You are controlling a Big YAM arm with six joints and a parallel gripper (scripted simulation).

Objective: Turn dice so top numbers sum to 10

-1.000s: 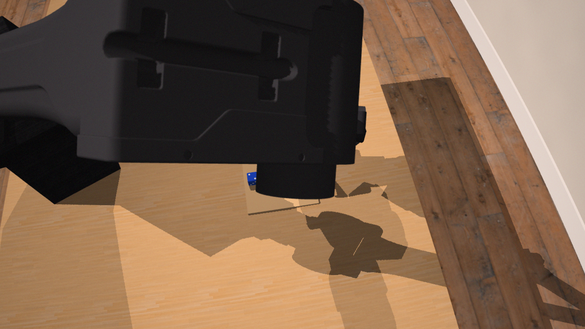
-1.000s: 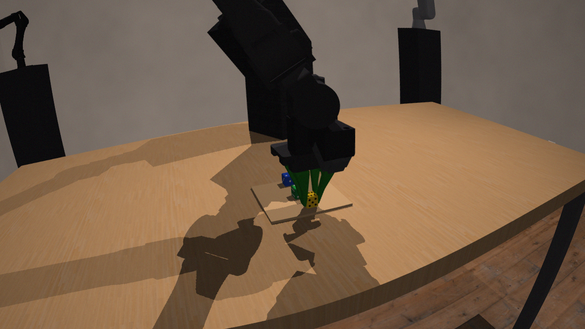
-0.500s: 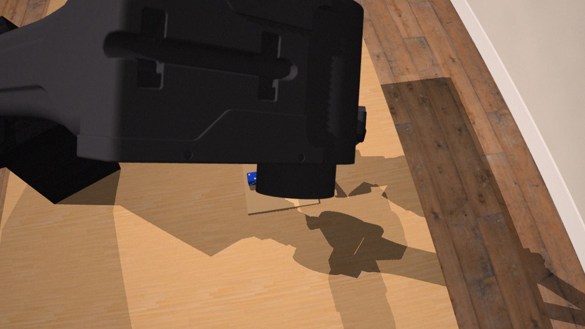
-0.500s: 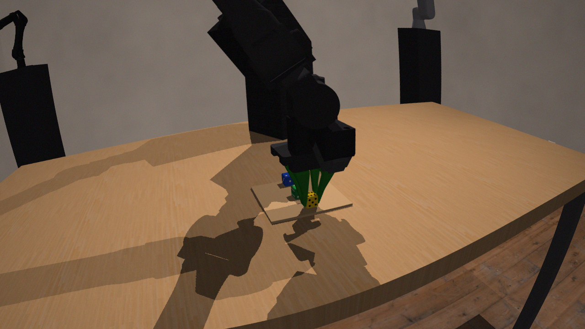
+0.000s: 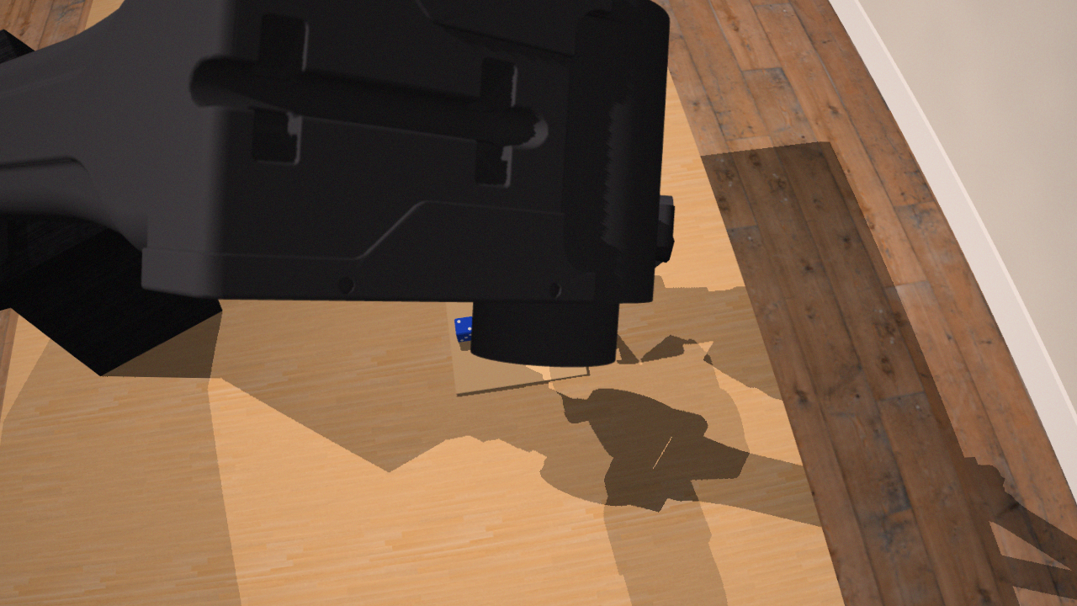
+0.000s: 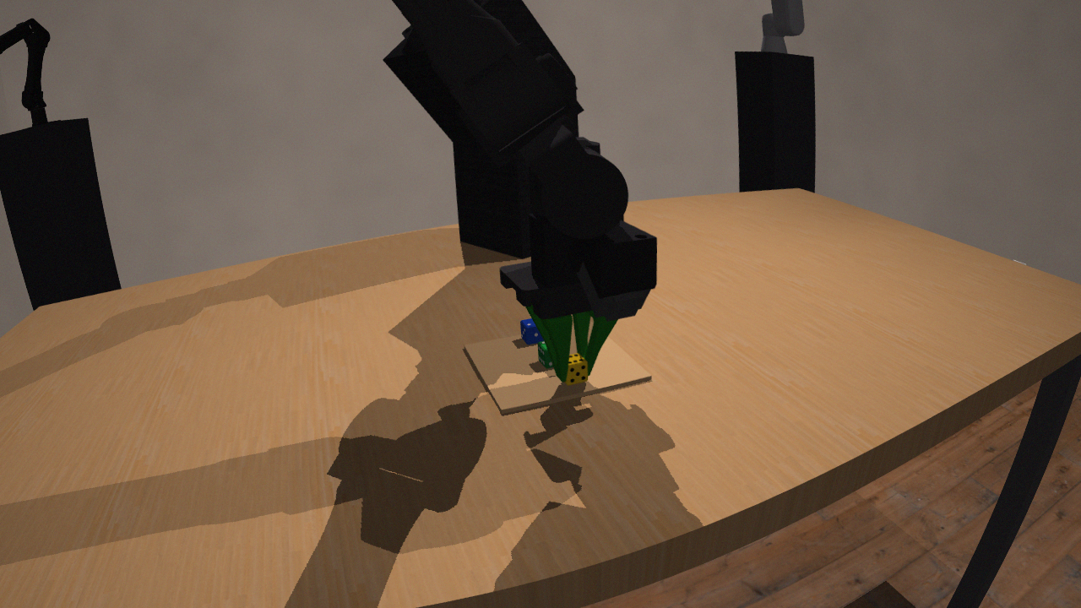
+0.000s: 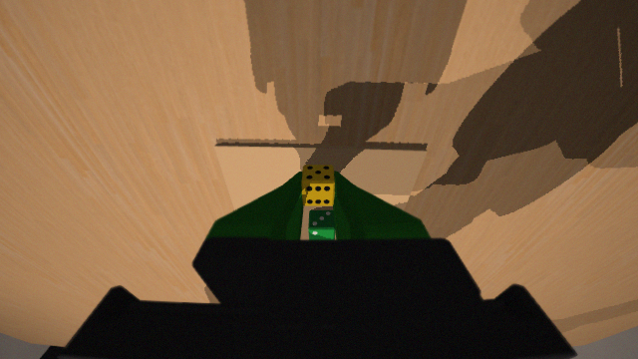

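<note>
The yellow die lies right at my hand. Round my hand: green die (40 mm behind); then blue die (100 mm behind); then tan mat (50 mm behind, 20 mm below).
</note>
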